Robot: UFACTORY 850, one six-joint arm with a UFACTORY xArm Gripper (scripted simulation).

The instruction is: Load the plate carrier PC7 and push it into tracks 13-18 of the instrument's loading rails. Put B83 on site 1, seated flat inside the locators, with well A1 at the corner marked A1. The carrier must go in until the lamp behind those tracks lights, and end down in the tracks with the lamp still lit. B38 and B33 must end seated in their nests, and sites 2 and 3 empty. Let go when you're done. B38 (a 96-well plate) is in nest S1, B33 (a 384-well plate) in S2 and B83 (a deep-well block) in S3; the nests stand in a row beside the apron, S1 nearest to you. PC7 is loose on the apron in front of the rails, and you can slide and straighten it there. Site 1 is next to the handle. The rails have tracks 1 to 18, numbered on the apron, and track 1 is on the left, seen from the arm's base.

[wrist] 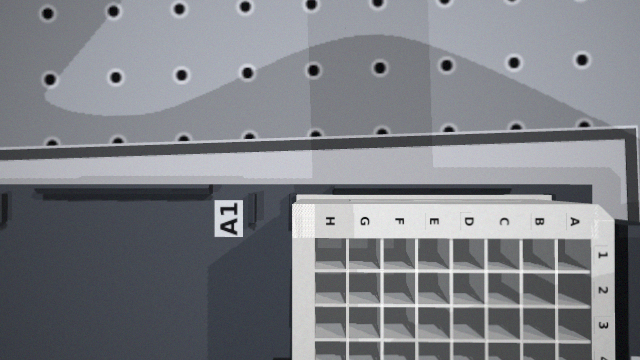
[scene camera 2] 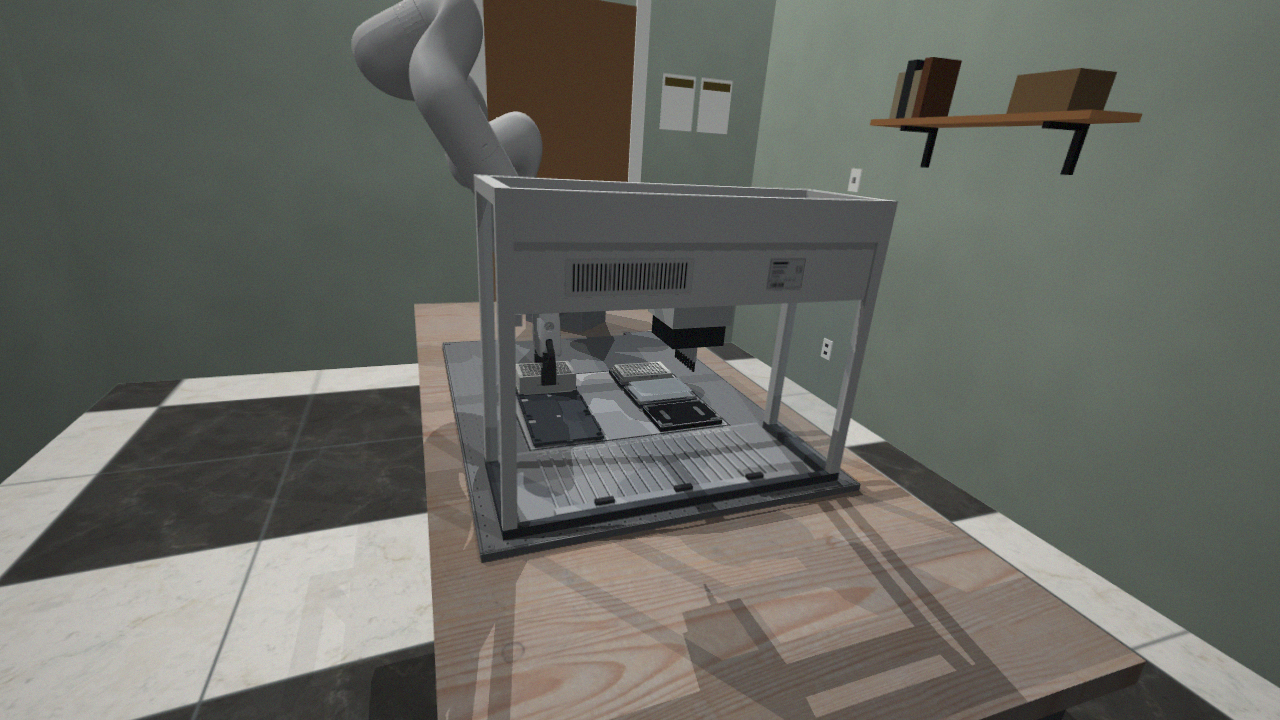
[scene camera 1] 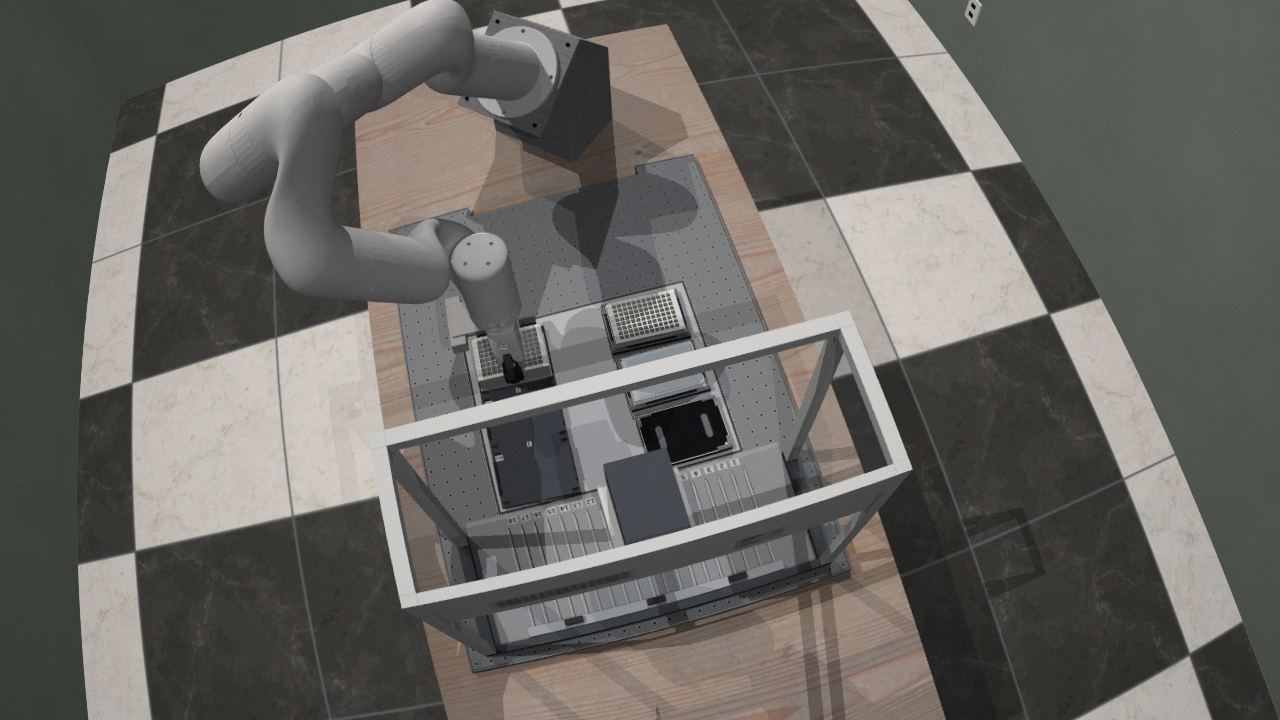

Scene:
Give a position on a plate carrier PC7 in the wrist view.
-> At 95,264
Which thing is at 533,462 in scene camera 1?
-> A plate carrier PC7.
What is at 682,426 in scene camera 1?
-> A nest S3.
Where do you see a 96-well plate B38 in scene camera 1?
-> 652,326

